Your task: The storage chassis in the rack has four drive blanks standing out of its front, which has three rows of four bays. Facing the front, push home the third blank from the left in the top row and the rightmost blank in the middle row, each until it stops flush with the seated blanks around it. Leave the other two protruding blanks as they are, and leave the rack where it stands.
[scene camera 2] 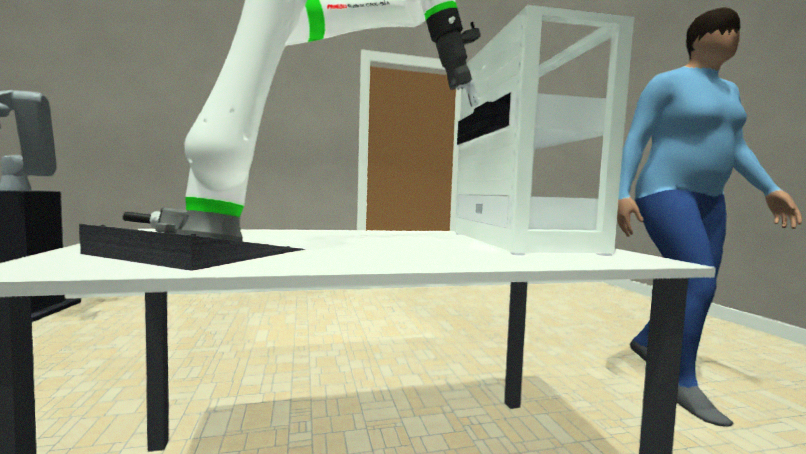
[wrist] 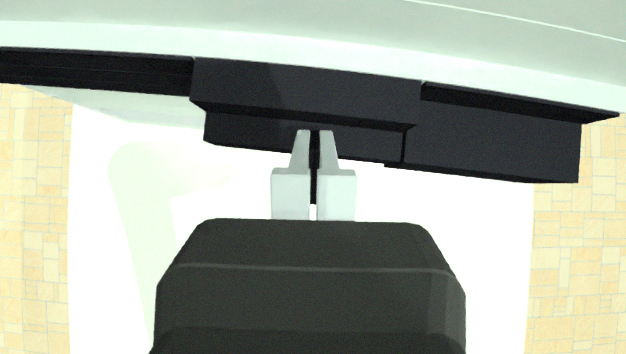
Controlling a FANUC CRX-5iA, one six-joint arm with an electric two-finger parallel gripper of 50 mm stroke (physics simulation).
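Frame: origin at the arm's base, x left, y back, z up, level; millimetres.
Seen in the pictures: gripper, fingertip midpoint: [scene camera 2: 474, 105] [wrist: 314, 153].
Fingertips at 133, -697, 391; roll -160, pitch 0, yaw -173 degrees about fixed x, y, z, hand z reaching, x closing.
Observation:
A point is followed by its place in that frame, as x, y, z.
The storage chassis [scene camera 2: 490, 120] {11, -704, 326} has a black front in the white rack [scene camera 2: 524, 157] {-55, -775, 226}. In the wrist view, the third blank from the left in the top row [wrist: 305, 92] {141, -724, 393} stands out. The rightmost middle-row blank [wrist: 490, 142] {36, -720, 365} also stands out, below the seated top-right blank [wrist: 500, 101] {42, -738, 385}. Another protruding blank [wrist: 240, 130] {174, -706, 365} shows under the third top blank; its row is unclear. Blanks at the left [wrist: 95, 70] {266, -731, 363} sit further back. My gripper [scene camera 2: 473, 110] {133, -697, 391} [wrist: 314, 153] {133, -697, 391} is shut and empty, its tips at the third column near the top blank's lower front edge. Contact and the fourth protruding blank are unclear.
The rack stands on the white table [scene camera 2: 360, 256] {-93, -364, -26}, right of the arm's black base plate [scene camera 2: 135, 245] {-190, 74, 8}. A person [scene camera 2: 688, 135] is beside the rack at the right. Another grey robot arm [scene camera 2: 36, 135] stands at the far left. A white panel [wrist: 300, 45] {146, -746, 395} lies directly above the blanks.

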